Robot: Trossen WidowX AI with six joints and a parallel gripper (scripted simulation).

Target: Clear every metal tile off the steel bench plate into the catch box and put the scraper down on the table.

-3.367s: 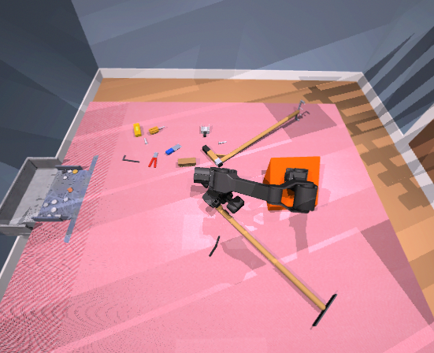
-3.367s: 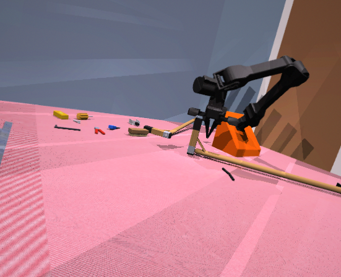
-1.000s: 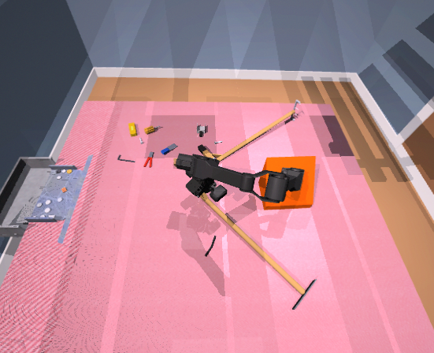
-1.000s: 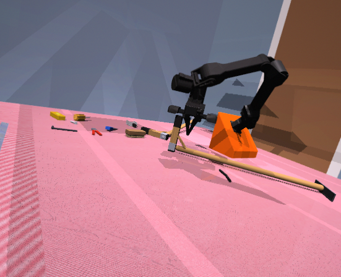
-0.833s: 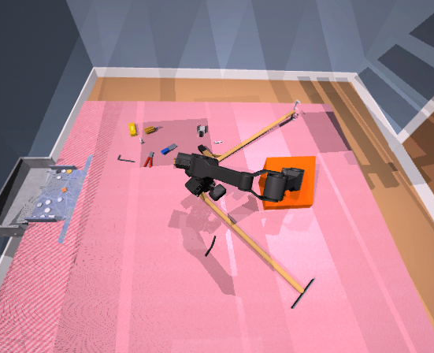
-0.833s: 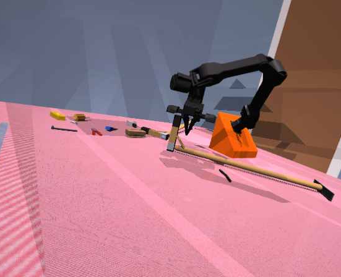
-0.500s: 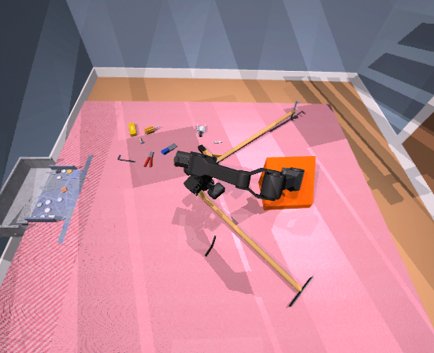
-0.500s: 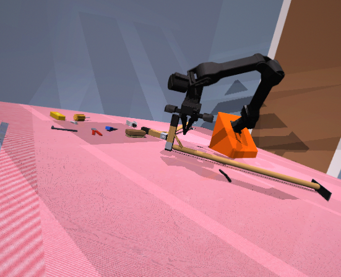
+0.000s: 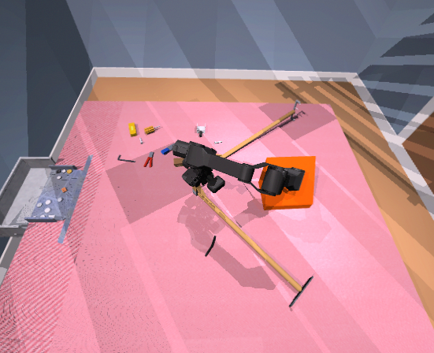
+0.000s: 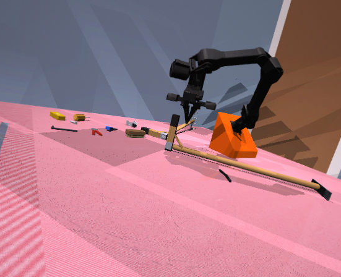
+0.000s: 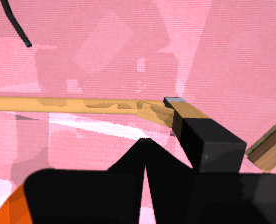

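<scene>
Right now my gripper tip is 16 cm past the long scraper, 17 cm to the right of it and 6 cm above it. Round my gripper tip: wooden block (11 cm ahead, 20 cm to the right, 11 cm below); black strip (4 cm behind, 22 cm to the left, 12 cm below); blue tool (20 cm ahead, 28 cm to the right, 11 cm below).
</scene>
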